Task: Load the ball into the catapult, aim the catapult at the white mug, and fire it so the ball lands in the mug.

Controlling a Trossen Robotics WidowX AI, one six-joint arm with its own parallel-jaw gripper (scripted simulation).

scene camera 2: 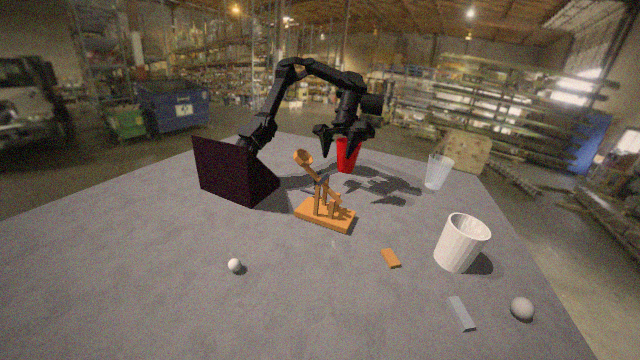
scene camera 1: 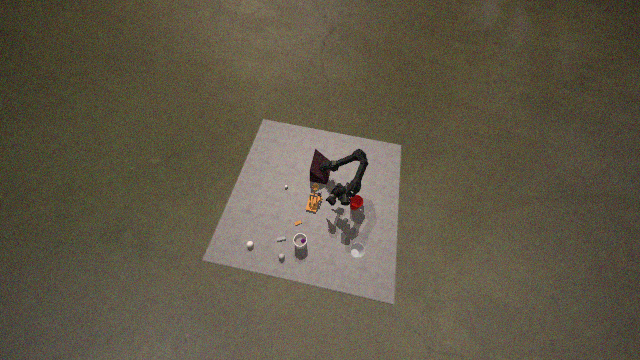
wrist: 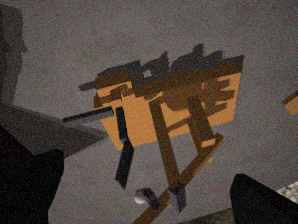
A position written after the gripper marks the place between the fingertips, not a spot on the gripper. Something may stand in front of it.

The gripper (scene camera 2: 335,158) is open and holds nothing. Also in view: a white mug (scene camera 2: 463,237), a catapult (scene camera 2: 315,209) and a clear glass (scene camera 2: 439,166).
The catapult also shows in the wrist view (wrist: 132,115). The gripper also shows in the wrist view (wrist: 150,174). The wrist view does not show the white mug: it is out of frame. The wrist view misses the clear glass: it is out of frame.
